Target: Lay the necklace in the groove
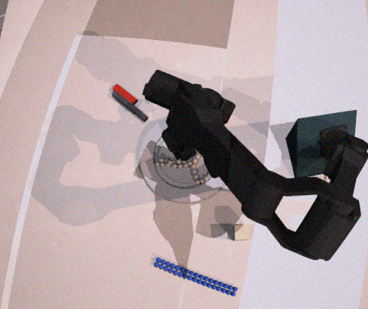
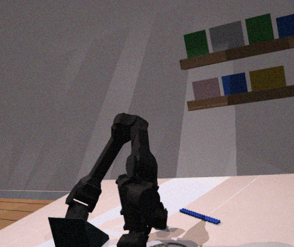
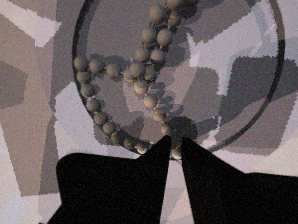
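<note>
Now: gripper tip 50 mm short of the round bead board, 20 mm to the right of it and 10 mm above it. The rest, counted from my gripper tip: small beige cube 30 mm behind, 210 mm to the left; grey block 160 mm ahead, 150 mm to the right, 10 mm below.
</note>
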